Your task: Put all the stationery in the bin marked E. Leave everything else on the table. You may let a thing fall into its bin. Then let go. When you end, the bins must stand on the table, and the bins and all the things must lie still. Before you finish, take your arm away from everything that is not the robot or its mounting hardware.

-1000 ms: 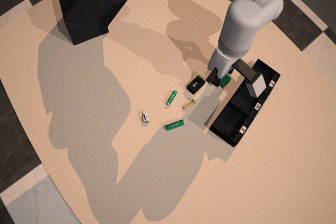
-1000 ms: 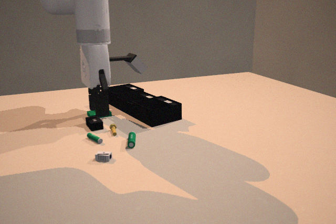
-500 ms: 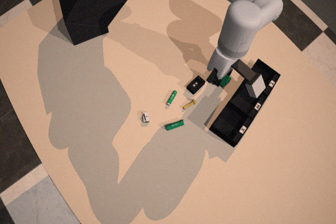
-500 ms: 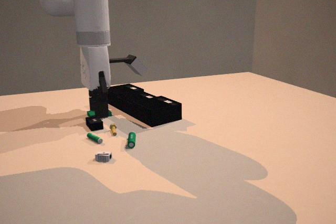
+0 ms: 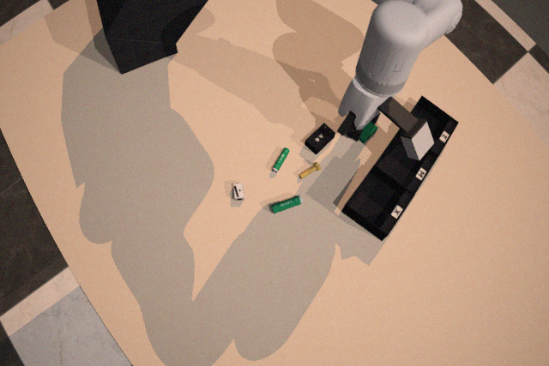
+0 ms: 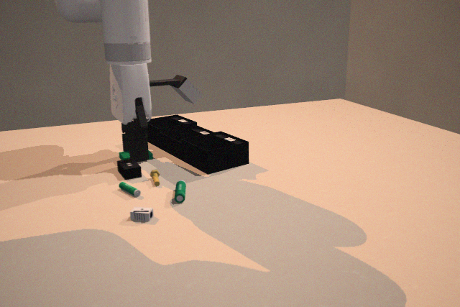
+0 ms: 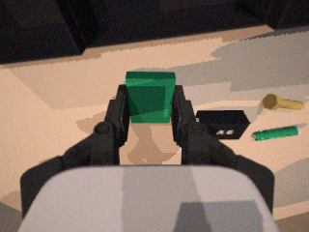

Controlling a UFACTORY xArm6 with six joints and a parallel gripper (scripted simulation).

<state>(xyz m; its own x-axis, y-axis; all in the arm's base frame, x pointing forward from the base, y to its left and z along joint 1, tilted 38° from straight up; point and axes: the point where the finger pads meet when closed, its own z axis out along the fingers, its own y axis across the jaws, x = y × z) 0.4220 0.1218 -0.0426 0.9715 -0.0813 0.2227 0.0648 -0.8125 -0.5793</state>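
Right now the pencil sharpener is 40 mm behind my hand, 230 mm to the right of it and 10 mm below it. From my hand the other things lie so: black bin row 100 mm ahead; green eraser 20 mm below; black 9 V battery 30 mm behind, 60 mm to the right, 10 mm below.
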